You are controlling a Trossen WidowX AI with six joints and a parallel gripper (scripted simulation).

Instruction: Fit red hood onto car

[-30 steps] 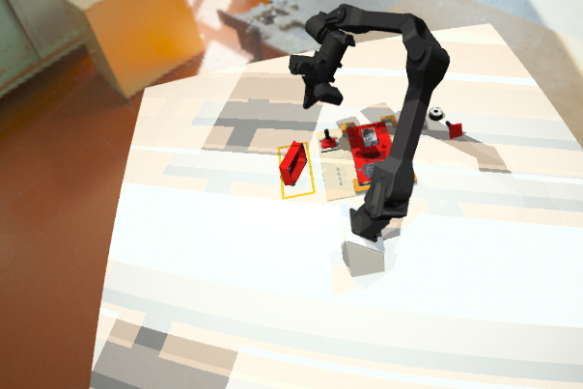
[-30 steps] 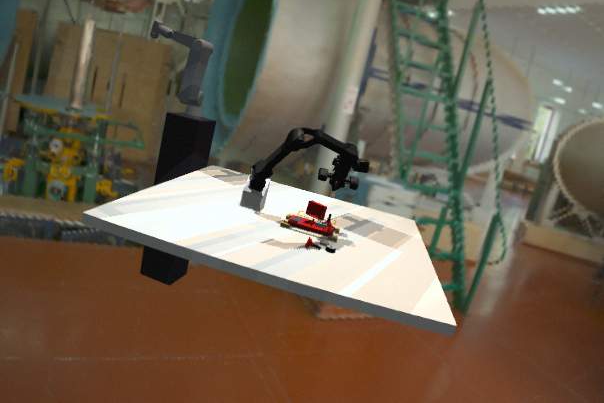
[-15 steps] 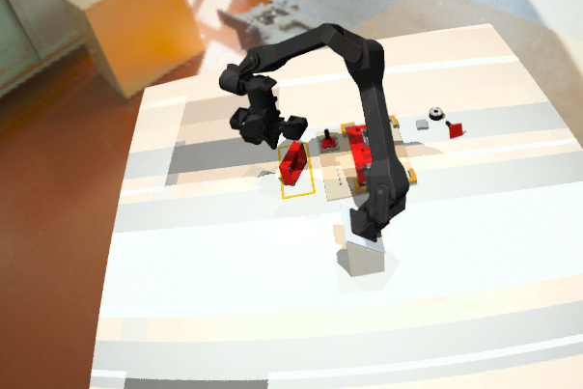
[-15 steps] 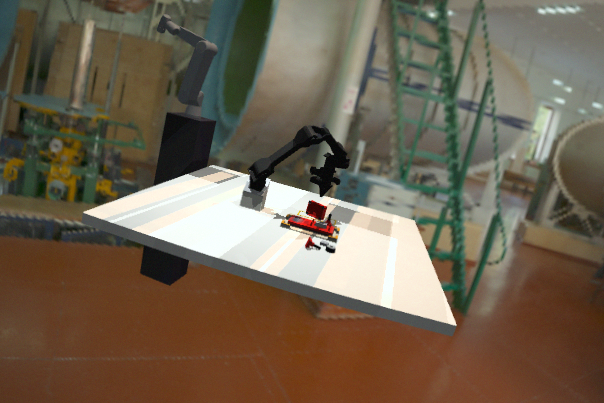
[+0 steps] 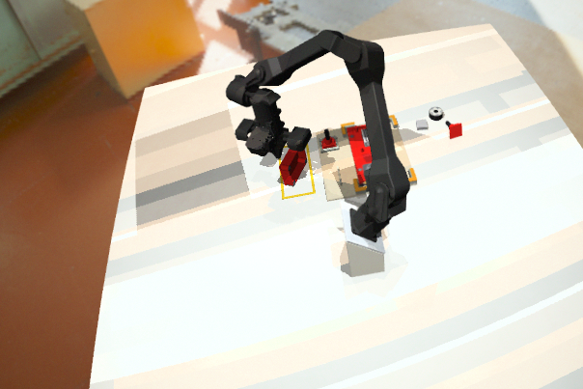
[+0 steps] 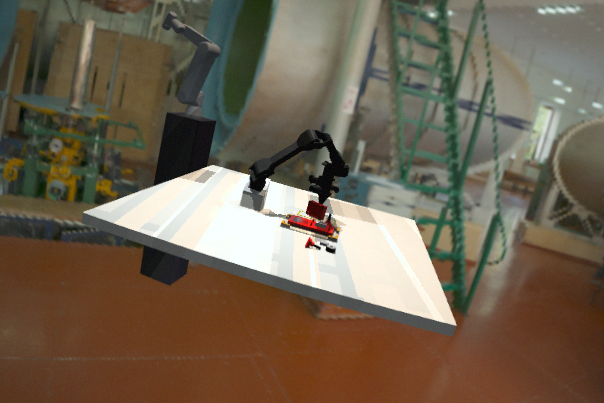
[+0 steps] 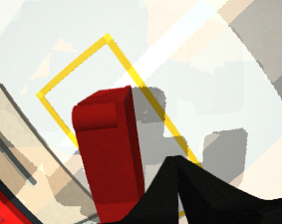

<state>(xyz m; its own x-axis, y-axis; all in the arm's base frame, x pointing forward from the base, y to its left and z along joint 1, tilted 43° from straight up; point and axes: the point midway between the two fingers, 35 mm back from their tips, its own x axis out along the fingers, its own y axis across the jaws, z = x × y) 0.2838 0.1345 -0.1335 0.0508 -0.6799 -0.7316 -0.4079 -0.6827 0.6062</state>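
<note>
My gripper tip is 10 mm past the red hood, 30 mm to the left of it and 20 mm above it. The rest, counted from my gripper tip: black wheel: 140 mm ahead, 440 mm to the right, 50 mm below; then white bit: 110 mm ahead, 390 mm to the right, 50 mm below; then grey engine block: 60 mm ahead, 230 mm to the right, 30 mm below.
</note>
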